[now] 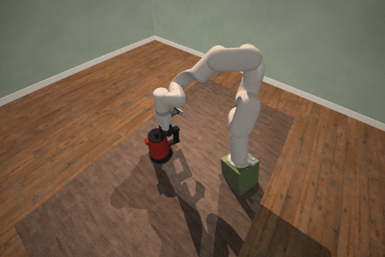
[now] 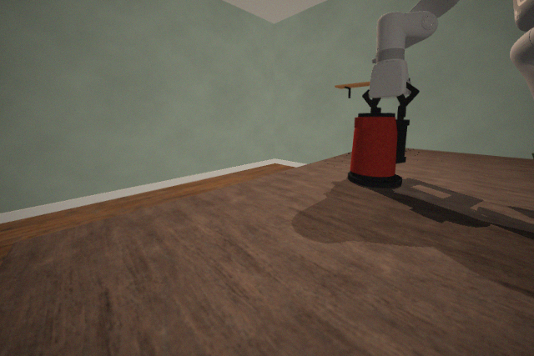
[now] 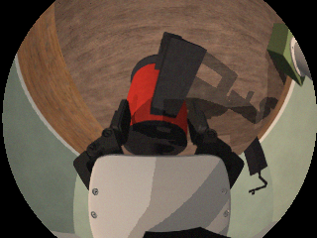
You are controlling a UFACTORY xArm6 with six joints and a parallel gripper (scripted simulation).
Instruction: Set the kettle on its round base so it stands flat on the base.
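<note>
My hand is 80 mm above the red kettle and 30 mm to the right of it. From my hand the other things lie so: round kettle base: 180 mm below, 60 mm to the left, 10 mm ahead.
</note>
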